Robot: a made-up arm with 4 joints.
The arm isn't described. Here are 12 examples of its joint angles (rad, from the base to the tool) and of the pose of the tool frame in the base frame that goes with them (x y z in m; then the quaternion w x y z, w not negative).
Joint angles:
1: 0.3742 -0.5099 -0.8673 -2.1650
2: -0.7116 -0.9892 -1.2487 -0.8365
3: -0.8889 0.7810 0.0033 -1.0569
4: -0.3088 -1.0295 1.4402 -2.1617
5: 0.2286 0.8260 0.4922 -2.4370
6: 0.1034 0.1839 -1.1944 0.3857
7: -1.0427 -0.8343 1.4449 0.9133
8: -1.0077 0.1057 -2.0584 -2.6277
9: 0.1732 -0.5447 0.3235 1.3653
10: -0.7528 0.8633 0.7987 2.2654
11: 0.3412 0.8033 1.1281 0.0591
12: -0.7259 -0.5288 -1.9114 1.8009
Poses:
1: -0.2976 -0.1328 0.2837 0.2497 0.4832 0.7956 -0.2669
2: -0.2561 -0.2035 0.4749 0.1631 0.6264 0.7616 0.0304
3: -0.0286 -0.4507 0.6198 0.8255 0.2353 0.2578 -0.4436
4: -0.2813 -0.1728 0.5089 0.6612 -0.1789 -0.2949 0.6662
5: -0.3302 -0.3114 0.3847 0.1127 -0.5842 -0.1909 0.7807
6: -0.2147 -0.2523 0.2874 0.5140 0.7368 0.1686 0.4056
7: -0.2195 -0.3262 0.5724 0.8691 0.2734 -0.1272 -0.3921
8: -0.0333 -0.3379 0.5793 0.4750 -0.6735 0.5278 -0.2054
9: -0.2543 -0.1838 0.2723 0.4758 0.6627 -0.5784 0.0009
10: -0.0268 -0.4052 0.6676 0.5033 -0.1372 -0.2503 0.8156
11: -0.3504 -0.3455 0.2797 0.5063 0.4129 -0.6462 -0.3944
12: -0.1760 -0.2097 0.5302 0.3029 -0.8087 0.1065 -0.4928
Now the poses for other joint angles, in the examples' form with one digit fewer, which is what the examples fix.
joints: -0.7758 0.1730 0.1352 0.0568
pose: -0.112 -0.434 0.485 0.799 0.564 0.166 -0.128
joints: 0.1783 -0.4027 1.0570 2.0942
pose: -0.312 -0.229 0.304 0.743 0.210 -0.635 -0.009
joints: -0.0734 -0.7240 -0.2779 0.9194
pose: -0.229 -0.158 0.329 0.310 0.900 -0.288 0.106
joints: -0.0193 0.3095 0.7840 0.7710
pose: -0.275 -0.391 0.339 0.742 0.446 -0.489 -0.107
